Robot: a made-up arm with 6 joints.
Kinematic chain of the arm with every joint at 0, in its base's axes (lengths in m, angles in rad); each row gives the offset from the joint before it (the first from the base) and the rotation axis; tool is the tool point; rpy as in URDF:
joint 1: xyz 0 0 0.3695 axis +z
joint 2: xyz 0 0 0 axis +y
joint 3: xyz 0.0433 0 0.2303 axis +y
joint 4: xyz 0.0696 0 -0.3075 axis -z
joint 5: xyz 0 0 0 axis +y
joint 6: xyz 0.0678 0 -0.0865 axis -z
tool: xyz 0 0 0 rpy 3.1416 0 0
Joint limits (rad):
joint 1: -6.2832..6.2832
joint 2: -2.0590..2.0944
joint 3: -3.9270..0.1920
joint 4: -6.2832..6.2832
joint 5: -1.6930..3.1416
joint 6: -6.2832..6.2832
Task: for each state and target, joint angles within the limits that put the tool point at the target. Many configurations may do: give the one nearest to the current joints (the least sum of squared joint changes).
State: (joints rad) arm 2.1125 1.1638 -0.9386 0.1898 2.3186 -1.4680
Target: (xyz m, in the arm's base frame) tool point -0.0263 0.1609 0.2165
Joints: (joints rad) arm 1.7574 0.8371 -0.8311 -0.0382 2.5332 -1.4680
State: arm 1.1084 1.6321 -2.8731 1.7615 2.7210 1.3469
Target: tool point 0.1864 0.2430 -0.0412
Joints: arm 0.5706 2.0944 -2.2420 1.5861 2.5696 1.3469
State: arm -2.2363 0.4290 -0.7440 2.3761 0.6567 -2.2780
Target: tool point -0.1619 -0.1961 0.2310
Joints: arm -2.2132 0.0325 -0.4030 2.3949 0.5014 -2.2780
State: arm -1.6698 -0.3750 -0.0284 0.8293 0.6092 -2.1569
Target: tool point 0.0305 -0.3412 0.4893
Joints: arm -1.4529 -0.4827 -0.6521 0.8066 0.5406 -2.1569
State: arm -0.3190 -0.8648 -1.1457 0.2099 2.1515 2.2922
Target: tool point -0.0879 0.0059 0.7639
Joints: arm -0.1243 -1.3194 -1.5478 -0.0461 2.1416 2.2922
